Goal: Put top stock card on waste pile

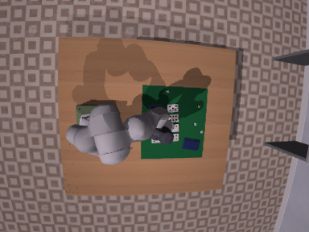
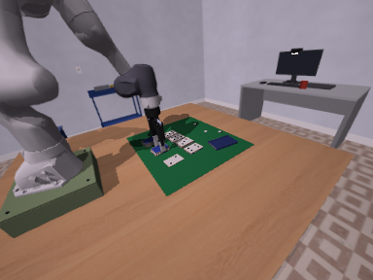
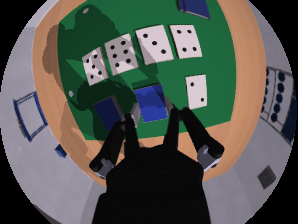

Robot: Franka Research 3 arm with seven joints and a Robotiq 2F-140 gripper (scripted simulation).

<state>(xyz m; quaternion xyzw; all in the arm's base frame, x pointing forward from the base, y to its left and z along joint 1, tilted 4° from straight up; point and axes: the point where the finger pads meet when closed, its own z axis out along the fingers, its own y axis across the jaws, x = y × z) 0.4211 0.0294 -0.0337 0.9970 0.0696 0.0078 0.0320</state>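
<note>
My gripper is now 30 mm above the blue-backed card. Also, from my hand: green mat: 150 mm ahead, 60 mm below, 20 mm to the left.
</note>
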